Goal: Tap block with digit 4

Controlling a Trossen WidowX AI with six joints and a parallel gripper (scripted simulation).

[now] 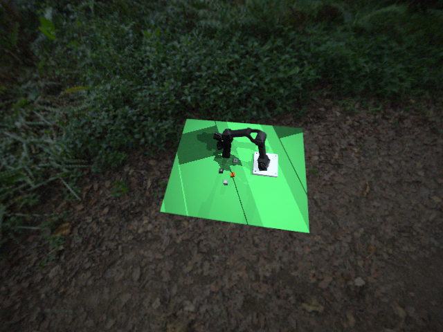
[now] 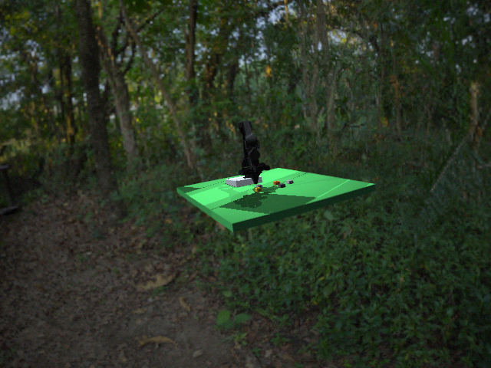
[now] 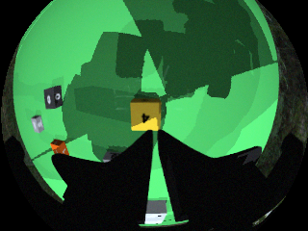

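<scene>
Now: gripper tip 30 mm above the yellow block, 10 mm to the right of it and 10 mm short of it.
</scene>
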